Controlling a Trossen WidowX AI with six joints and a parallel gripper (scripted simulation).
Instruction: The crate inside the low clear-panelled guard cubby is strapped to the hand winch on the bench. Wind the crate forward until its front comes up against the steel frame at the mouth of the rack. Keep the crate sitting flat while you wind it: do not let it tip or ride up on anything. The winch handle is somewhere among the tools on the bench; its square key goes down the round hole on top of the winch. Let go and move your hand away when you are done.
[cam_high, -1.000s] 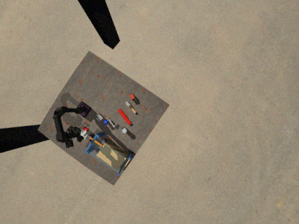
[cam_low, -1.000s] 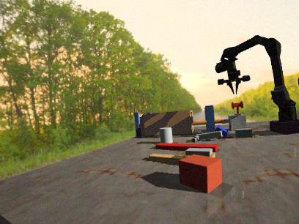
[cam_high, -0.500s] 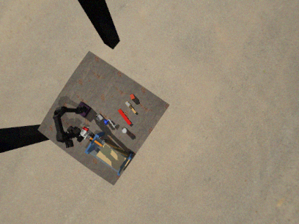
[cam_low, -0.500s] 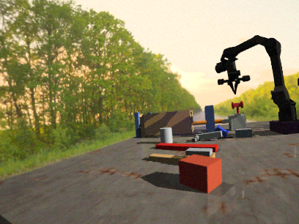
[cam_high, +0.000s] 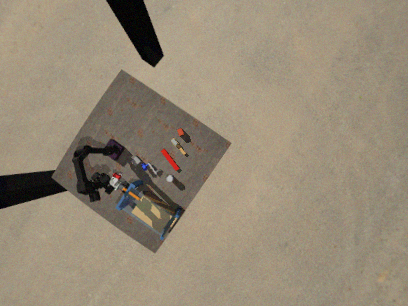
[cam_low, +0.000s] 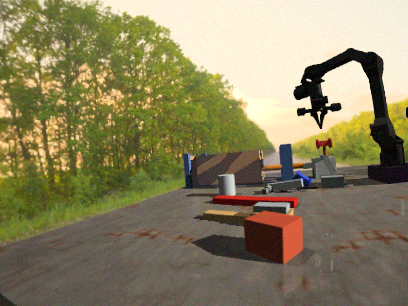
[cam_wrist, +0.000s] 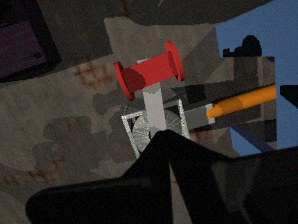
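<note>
The red knob is 80 mm below my gripper tip and 40 mm to the left of it. The rest, counted from my gripper tip: winch handle with red grip: 110 mm below; then dark block: 200 mm to the left, 200 mm below, 20 mm ahead; then winch: 180 mm below, 70 mm to the right, 20 mm behind.
</note>
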